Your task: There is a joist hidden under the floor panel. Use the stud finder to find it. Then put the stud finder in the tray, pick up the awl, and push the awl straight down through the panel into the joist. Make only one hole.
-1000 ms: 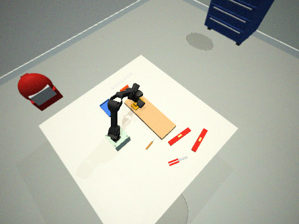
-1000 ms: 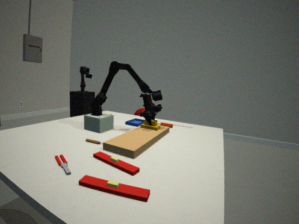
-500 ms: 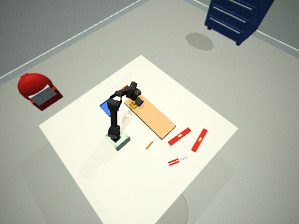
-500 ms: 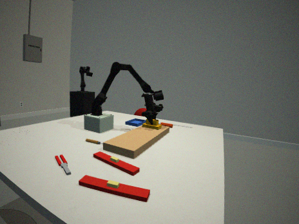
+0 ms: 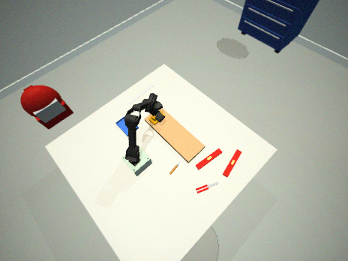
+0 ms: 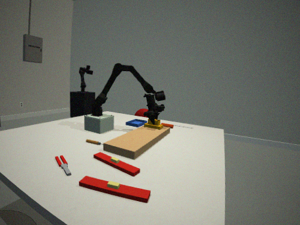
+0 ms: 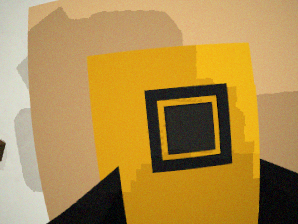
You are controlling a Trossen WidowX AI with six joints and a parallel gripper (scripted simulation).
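Right now the yellow stud finder is 2 cm above my gripper tip. Round my gripper tip: blue tray 21 cm behind, 17 cm to the left, 5 cm below; square indicator 2 cm ahead, 3 cm above; orange-handled screwdriver 1 cm behind, 22 cm to the left, 5 cm below.
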